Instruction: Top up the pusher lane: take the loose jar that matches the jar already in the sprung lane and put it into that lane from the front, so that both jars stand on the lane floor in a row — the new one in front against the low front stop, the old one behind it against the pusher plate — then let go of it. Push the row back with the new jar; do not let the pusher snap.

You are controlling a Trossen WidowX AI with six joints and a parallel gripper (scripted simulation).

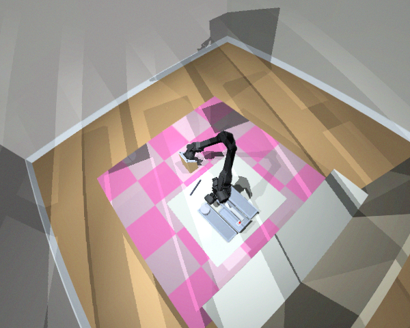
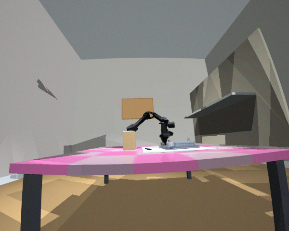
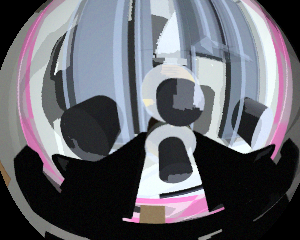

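Right now my gripper tip is 150 mm short of the grey lane fixture and 10 mm above it. Round my gripper tip: wall shelf 500 mm ahead, 330 mm above, 70 mm to the left; thin black rod 160 mm behind, 90 mm to the right, 30 mm below; red mark 230 mm ahead, 40 mm above.
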